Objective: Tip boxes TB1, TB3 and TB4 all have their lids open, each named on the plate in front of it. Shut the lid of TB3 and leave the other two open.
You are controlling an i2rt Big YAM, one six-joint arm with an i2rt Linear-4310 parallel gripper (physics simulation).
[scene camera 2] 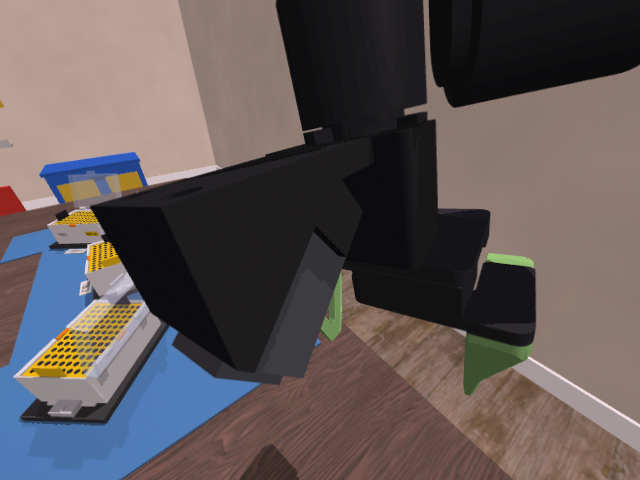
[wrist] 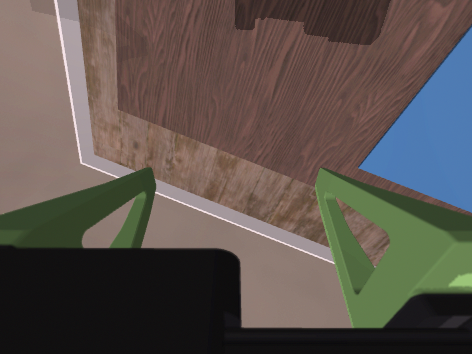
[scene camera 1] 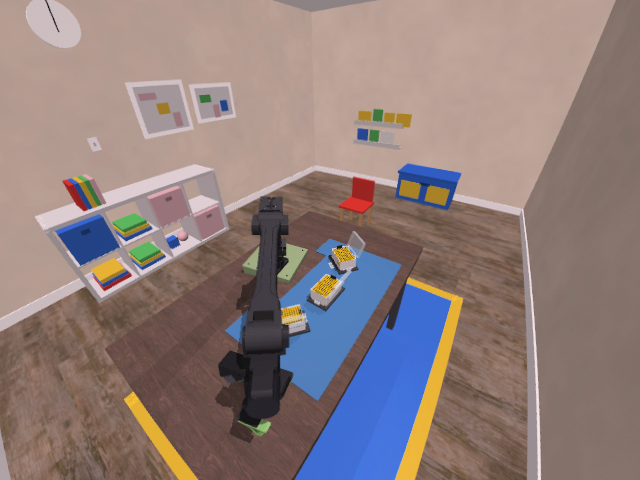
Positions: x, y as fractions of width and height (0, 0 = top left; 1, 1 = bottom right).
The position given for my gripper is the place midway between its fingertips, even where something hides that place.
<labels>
my gripper: scene camera 2 0.61, 0.74; wrist 0.50, 0.50; scene camera 1 0.42, 0.86
</labels>
